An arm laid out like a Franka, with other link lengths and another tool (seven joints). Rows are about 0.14 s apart.
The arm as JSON. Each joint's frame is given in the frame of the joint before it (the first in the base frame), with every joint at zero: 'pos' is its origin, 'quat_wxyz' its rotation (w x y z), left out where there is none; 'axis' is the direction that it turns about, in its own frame. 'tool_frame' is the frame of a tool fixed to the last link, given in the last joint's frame.
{
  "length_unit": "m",
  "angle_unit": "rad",
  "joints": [
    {
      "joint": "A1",
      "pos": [
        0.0,
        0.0,
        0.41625
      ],
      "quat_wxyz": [
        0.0,
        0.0,
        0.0,
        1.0
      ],
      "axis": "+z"
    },
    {
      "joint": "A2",
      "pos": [
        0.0,
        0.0,
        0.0
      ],
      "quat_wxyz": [
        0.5,
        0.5,
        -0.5,
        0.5
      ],
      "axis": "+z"
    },
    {
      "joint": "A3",
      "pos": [
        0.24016,
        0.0,
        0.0
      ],
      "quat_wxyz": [
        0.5,
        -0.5,
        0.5,
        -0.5
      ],
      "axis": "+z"
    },
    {
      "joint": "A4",
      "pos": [
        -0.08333,
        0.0,
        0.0
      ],
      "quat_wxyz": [
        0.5,
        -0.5,
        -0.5,
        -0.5
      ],
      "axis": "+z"
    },
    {
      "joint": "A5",
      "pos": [
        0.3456,
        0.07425,
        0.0
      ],
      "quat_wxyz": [
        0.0,
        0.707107,
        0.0,
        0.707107
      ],
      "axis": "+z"
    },
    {
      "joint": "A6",
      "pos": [
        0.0,
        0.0,
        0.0
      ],
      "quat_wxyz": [
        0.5,
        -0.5,
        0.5,
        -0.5
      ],
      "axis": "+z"
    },
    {
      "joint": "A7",
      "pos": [
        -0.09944,
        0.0,
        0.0
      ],
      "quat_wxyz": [
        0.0,
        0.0,
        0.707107,
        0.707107
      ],
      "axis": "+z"
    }
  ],
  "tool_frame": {
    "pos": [
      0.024,
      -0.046,
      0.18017
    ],
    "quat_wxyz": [
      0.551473,
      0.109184,
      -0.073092,
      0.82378
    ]
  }
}
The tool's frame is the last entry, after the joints.
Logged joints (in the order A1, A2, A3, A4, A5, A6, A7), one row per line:
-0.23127, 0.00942, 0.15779, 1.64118, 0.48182, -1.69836, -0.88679
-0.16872, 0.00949, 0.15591, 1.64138, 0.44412, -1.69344, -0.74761
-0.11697, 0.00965, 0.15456, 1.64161, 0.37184, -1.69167, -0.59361
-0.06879, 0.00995, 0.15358, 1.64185, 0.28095, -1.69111, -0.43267
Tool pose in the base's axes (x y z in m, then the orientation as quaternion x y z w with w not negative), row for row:
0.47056, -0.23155, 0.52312, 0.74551, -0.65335, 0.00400, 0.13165
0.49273, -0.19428, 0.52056, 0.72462, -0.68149, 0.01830, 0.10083
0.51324, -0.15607, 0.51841, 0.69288, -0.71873, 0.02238, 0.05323
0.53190, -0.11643, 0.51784, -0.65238, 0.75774, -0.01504, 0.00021
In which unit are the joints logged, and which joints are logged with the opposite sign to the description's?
The joints are logged in radians. Opposite sign: A3, A4, A5, A6.
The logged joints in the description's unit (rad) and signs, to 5 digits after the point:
-0.23127, 0.00942, -0.15779, -1.64118, -0.48182, 1.69836, -0.88679
-0.16872, 0.00949, -0.15591, -1.64138, -0.44412, 1.69344, -0.74761
-0.11697, 0.00965, -0.15456, -1.64161, -0.37184, 1.69167, -0.59361
-0.06879, 0.00995, -0.15358, -1.64185, -0.28095, 1.69111, -0.43267

